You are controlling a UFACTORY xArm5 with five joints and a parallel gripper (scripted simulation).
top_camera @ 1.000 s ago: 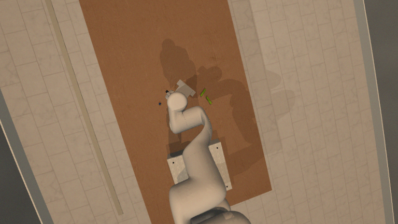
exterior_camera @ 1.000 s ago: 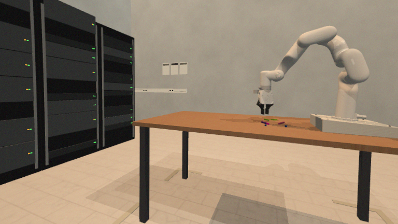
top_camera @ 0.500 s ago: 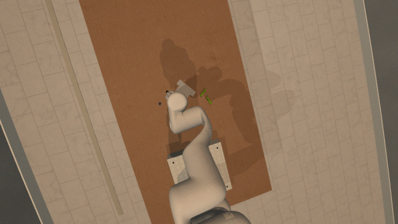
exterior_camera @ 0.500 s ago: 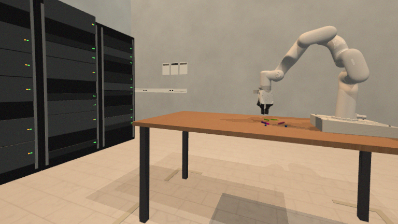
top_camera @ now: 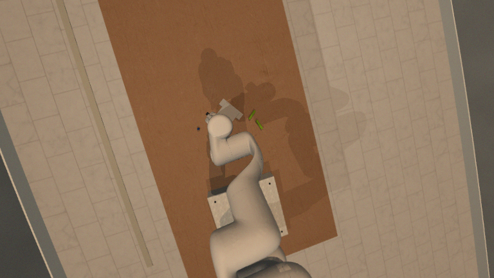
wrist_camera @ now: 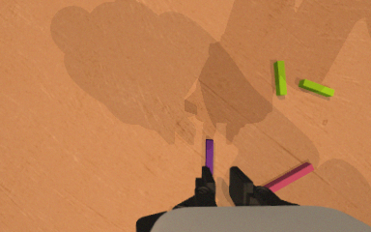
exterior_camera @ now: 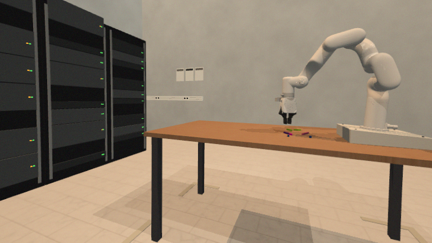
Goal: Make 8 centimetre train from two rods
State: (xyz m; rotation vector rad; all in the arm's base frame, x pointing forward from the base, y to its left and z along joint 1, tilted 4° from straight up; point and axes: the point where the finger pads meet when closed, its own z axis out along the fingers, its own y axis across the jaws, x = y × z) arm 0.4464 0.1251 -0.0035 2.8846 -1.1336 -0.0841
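My gripper is now 8 cm above the purple rod. Round my hand: blue rod 9 cm to the left, 8 cm below, 3 cm behind; pink rod 10 cm behind, 8 cm below, 6 cm to the right; magenta rod 8 cm below, 3 cm to the left, 3 cm behind.
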